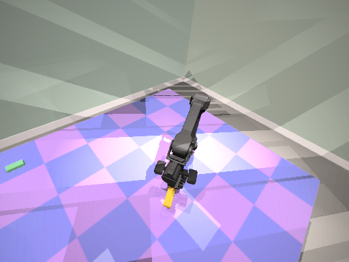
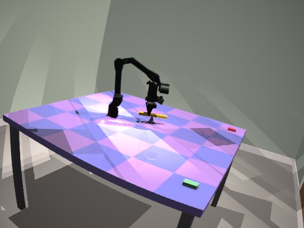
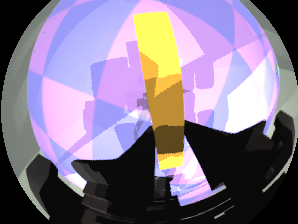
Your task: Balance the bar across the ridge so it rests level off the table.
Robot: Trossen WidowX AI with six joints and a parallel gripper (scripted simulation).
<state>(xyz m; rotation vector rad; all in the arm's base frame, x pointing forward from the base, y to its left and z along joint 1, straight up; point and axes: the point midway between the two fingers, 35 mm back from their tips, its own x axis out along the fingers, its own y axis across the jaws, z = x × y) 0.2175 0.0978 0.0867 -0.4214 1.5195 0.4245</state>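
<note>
Right now my gripper tip is 20 mm short of the orange bar and 10 mm to the right of it. Round my gripper tip: red block: 520 mm ahead, 400 mm to the left, 40 mm below; green block: 520 mm ahead, 600 mm to the right, 40 mm below.
</note>
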